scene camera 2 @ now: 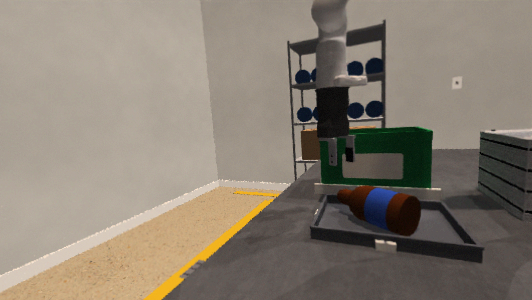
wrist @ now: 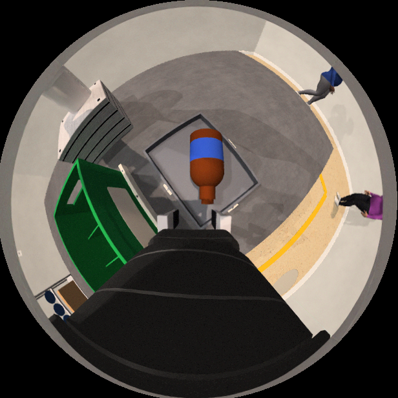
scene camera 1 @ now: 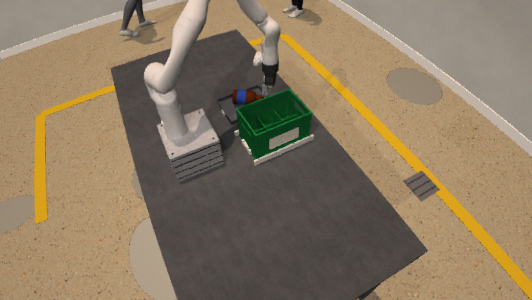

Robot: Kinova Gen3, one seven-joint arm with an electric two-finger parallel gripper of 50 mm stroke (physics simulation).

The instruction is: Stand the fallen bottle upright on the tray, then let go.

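Places are measured from the arm's base along level axes (x ahead, y left, z up), in centimetres.
Pixels of known places: gripper, fingertip midpoint: [scene camera 2: 342, 163] [scene camera 1: 265, 91]; arm's base, link origin: [scene camera 1: 176, 131].
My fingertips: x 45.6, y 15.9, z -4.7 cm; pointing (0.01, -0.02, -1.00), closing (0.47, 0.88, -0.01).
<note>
For each thing: its middle in the pictures, then the offset to it from my fingertips.
- brown bottle with a blue label, body centre: [scene camera 2: 370, 204] [scene camera 1: 248, 97] dx -7.1, dy +6.4, dz -7.1 cm
- dark tray, body centre: [scene camera 2: 381, 218] [scene camera 1: 245, 103] dx -9.1, dy +6.0, dz -10.0 cm
- green crate, body centre: [scene camera 2: 370, 158] [scene camera 1: 273, 124] dx -3.5, dy -20.4, dz -2.5 cm
A brown bottle with a blue label [scene camera 1: 242, 97] [scene camera 2: 378, 207] [wrist: 206, 149] lies on its side on the dark tray [scene camera 1: 229, 117] [scene camera 2: 430, 250] [wrist: 172, 189]. In the wrist view its neck points toward my fingers and lies in line with the gap between them. My gripper [scene camera 1: 265, 90] [scene camera 2: 341, 156] [wrist: 194, 216] is open and empty. In the second scene view it hangs above the bottle's neck end, clear of the bottle.
A green crate [scene camera 1: 276, 125] [scene camera 2: 417, 159] [wrist: 100, 220] stands close beside the tray, and its wall rises well above the tray rim. The arm's striped base block [scene camera 1: 197, 160] [scene camera 2: 505, 172] [wrist: 102, 130] stands on the table on the tray's other side.
</note>
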